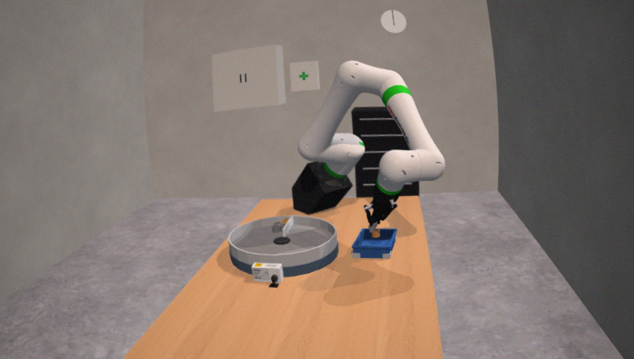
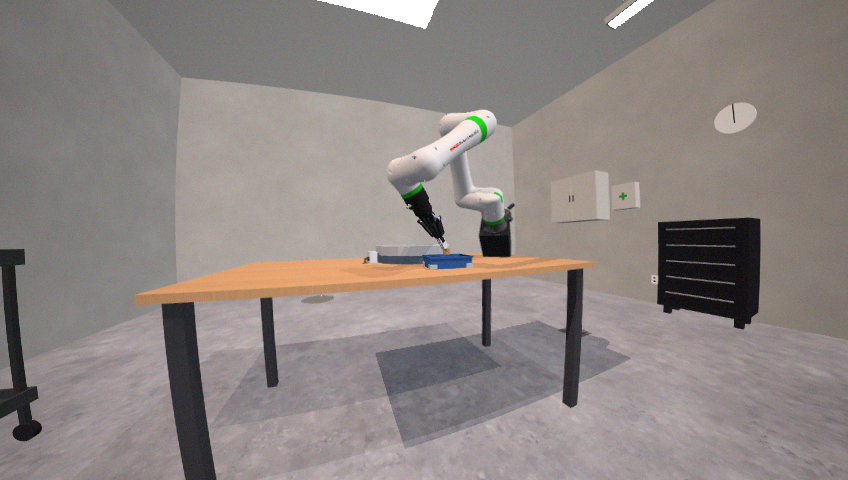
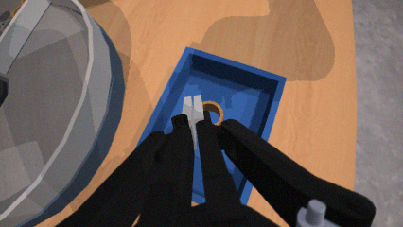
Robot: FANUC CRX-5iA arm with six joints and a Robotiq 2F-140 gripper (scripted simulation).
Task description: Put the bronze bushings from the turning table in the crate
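My hand is 80 mm above the blue crate, 20 mm past it and 10 mm to the right of it. The rest, counted from my hand: round grey turning table 350 mm to the right, 60 mm below, 60 mm ahead.
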